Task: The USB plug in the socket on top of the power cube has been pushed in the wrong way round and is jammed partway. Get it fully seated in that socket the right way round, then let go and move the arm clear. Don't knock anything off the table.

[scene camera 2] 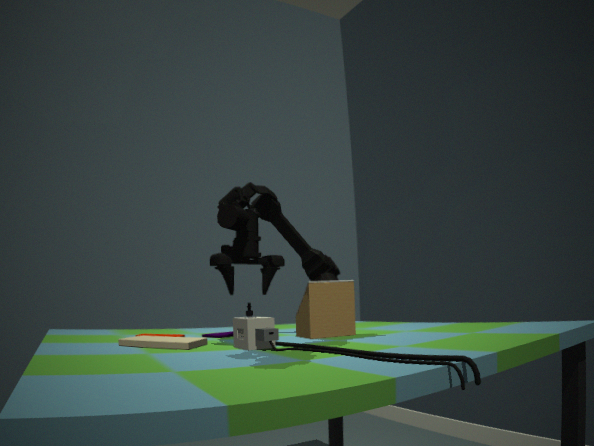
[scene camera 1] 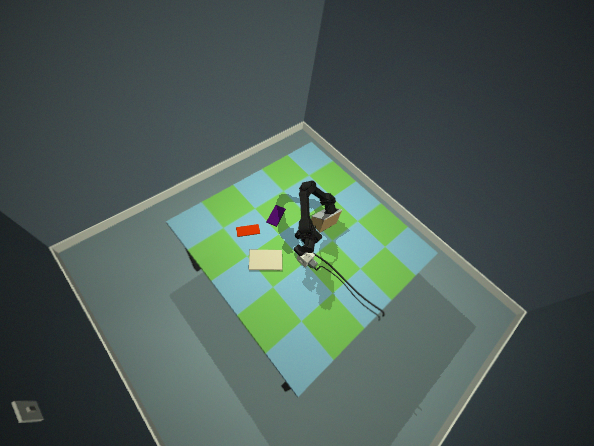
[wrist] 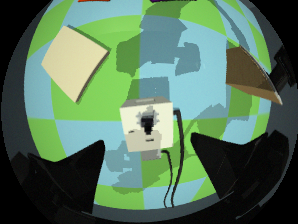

Note:
The gripper (scene camera 2: 248, 294) is open and holds nothing. Further things: a cream slab (scene camera 2: 183, 343) and a power cube (wrist: 136, 139).
The cream slab also shows in the wrist view (wrist: 71, 60). The gripper also shows in the wrist view (wrist: 148, 142).

